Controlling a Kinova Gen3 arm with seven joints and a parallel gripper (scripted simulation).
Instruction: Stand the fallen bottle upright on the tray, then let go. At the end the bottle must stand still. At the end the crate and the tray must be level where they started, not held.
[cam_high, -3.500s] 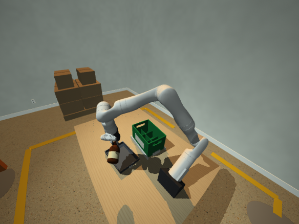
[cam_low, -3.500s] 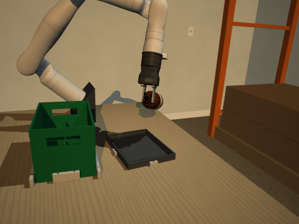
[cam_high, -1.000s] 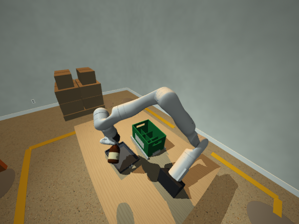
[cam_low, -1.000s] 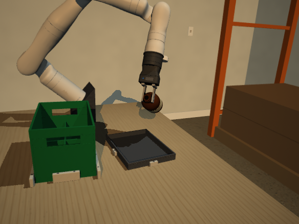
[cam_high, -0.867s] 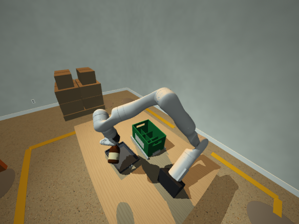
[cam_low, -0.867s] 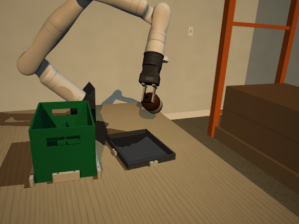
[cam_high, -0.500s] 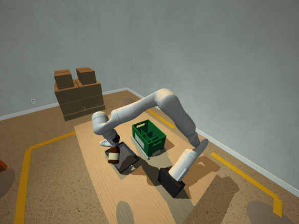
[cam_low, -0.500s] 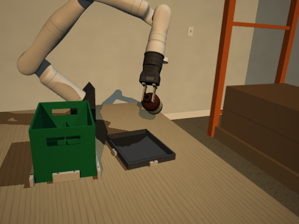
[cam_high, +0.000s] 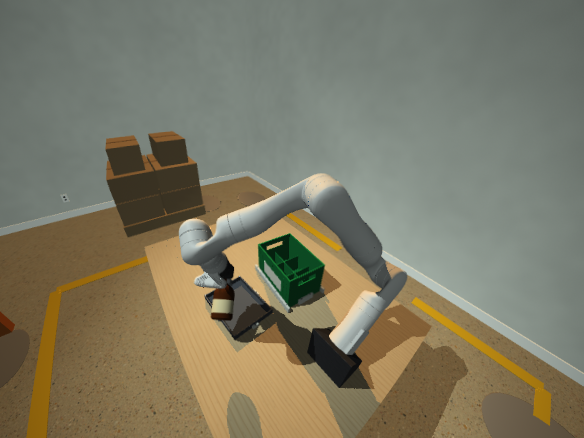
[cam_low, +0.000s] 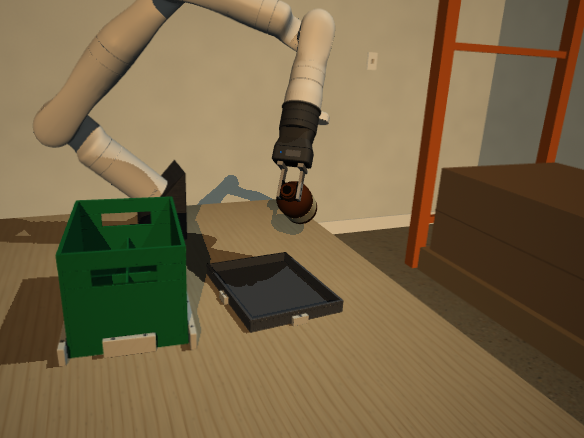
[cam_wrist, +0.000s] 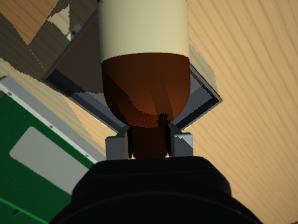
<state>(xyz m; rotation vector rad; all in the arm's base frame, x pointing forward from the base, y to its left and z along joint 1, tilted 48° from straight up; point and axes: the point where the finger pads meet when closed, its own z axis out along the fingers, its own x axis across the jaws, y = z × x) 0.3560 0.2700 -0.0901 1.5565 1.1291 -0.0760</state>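
My hand is 4 cm past the brown bottle, 3 cm above it and 2 cm to the right of it. Also, from my hand: dark tray 19 cm below, 4 cm to the right, 3 cm ahead; green crate 31 cm to the right, 12 cm below, 4 cm ahead.
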